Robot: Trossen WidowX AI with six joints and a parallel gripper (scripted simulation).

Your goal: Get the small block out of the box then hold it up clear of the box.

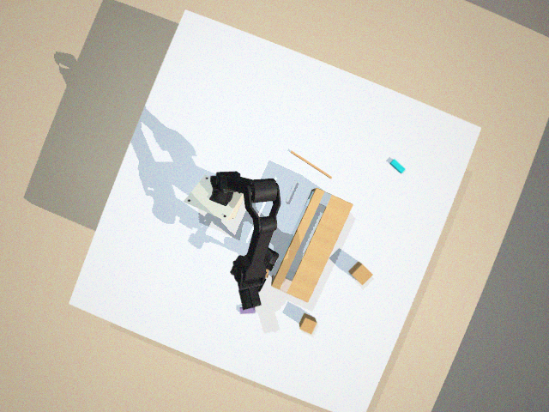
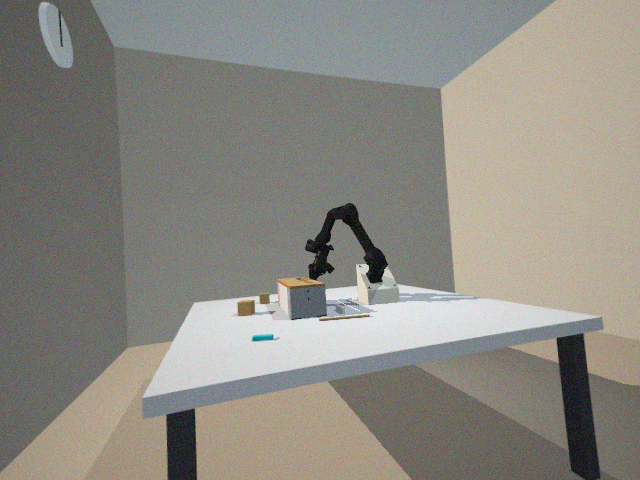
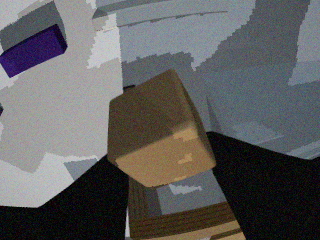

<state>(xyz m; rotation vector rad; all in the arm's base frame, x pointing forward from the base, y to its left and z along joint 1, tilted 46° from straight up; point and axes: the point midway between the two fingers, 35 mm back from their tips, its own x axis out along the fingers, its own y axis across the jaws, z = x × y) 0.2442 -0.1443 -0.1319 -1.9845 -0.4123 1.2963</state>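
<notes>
Right now the purple block is 4 cm behind my gripper tip, 9 cm to the right of it and 9 cm below it. Round my gripper tip: tan block 2 cm behind; box 7 cm ahead, 16 cm to the left, 3 cm below; thin wooden stick 44 cm to the left, 9 cm below.
</notes>
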